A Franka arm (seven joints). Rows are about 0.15 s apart.
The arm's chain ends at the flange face. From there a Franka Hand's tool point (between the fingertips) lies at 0.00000 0.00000 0.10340 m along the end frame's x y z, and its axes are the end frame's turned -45 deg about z.
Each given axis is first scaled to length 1.
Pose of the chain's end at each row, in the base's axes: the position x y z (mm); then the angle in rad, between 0 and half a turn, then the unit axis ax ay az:
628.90, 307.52, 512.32, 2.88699, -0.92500, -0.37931, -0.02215
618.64, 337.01, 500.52, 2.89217, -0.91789, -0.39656, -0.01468
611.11, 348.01, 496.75, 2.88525, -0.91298, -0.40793, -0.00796
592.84, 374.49, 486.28, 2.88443, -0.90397, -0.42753, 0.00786
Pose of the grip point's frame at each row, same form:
623.19, 333.32, 412.35, 2.92339, -0.70790, -0.70290, -0.06930
611.26, 361.62, 400.36, 2.92246, -0.69502, -0.71636, -0.06143
601.89, 372.61, 396.74, 2.91094, -0.68629, -0.72512, -0.05658
580.15, 397.58, 386.29, 2.89809, -0.67097, -0.74028, -0.04218

